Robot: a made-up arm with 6 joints.
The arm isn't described. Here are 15 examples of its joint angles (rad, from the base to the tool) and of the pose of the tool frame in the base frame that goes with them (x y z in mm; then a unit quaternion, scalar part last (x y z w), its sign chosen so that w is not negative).
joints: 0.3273 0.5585 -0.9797 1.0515 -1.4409 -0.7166
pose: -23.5 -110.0 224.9 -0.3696 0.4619 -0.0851 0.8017
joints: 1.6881 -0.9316 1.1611 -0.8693 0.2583 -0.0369
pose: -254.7 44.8 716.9 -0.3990 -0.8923 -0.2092 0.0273
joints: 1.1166 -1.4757 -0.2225 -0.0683 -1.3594 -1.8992
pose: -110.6 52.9 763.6 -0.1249 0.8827 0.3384 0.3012
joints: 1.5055 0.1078 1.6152 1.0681 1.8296 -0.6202
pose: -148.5 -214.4 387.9 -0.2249 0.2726 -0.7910 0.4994
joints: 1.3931 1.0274 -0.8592 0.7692 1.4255 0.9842
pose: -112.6 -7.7 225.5 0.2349 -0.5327 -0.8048 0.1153
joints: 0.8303 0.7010 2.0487 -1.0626 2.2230 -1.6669
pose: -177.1 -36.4 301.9 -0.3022 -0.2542 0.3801 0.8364
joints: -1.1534 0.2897 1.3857 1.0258 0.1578 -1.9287
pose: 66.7 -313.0 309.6 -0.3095 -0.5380 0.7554 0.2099
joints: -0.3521 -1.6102 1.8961 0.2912 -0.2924 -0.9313
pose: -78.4 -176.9 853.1 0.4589 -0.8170 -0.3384 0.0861
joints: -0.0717 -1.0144 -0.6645 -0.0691 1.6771 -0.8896
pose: 94.3 -305.9 732.3 -0.7044 -0.5499 -0.4409 0.0840
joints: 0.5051 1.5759 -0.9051 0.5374 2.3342 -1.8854
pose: 24.5 -63.2 298.0 0.3994 -0.5133 0.7426 0.1601
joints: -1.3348 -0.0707 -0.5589 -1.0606 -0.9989 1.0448
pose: 288.5 -359.8 435.1 0.6898 -0.6675 0.2773 0.0406
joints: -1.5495 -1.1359 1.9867 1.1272 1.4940 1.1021
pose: 382.5 -31.2 758.4 -0.3821 0.2025 0.2376 0.8698
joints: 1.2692 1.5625 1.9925 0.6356 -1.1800 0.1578
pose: 131.2 66.8 233.9 -0.3402 0.2059 0.7738 0.4931
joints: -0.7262 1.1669 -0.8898 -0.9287 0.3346 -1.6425
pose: -257.5 -40.7 281.8 -0.4163 -0.0881 0.6543 0.6252
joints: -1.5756 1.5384 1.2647 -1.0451 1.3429 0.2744
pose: -254.0 -232.1 263.2 0.3055 -0.2071 -0.9055 0.2093
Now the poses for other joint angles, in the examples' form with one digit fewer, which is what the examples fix.
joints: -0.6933 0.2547 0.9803 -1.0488 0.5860 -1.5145
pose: 43 -383 447 0.317 0.024 -0.946 0.069
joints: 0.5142 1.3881 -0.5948 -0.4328 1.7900 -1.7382
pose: 169 86 230 -0.571 0.277 -0.508 0.583
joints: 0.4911 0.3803 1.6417 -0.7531 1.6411 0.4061
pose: -86 -194 215 -0.074 0.756 0.293 0.581
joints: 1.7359 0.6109 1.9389 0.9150 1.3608 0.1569
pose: -23 -158 218 0.455 0.262 -0.501 0.688
